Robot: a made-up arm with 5 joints.
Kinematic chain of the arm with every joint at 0, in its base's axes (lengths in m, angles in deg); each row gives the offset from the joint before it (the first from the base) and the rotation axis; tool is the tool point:
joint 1: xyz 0 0 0.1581 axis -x
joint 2: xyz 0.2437 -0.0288 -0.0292 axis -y
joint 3: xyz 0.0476 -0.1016 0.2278 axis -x
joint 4: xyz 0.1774 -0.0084 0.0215 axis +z
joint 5: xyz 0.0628 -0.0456 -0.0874 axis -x
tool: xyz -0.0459 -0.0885 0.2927
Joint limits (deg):
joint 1: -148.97..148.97
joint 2: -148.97..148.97
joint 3: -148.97..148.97
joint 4: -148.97..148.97
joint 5: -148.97..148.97
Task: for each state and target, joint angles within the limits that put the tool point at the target. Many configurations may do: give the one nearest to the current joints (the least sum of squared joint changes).
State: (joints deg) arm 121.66 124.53 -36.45 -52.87 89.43
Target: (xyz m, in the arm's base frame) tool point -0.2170 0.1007 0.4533
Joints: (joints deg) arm 119.48 135.13 -62.08 -58.75 42.11
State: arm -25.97 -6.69 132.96 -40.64 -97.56
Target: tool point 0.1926 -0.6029 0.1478
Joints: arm -60.17 13.80 112.60 -37.65 -119.23
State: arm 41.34 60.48 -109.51 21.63 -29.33
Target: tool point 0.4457 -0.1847 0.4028
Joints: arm 19.93 52.08 -100.57 9.10 -21.69
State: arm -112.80 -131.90 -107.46 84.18 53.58
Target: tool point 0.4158 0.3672 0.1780
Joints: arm -139.40 -132.57 -96.07 72.39 67.16
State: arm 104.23 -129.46 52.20 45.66 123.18
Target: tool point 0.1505 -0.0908 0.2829
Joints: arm 95.76 -124.94 51.06 30.54 123.32
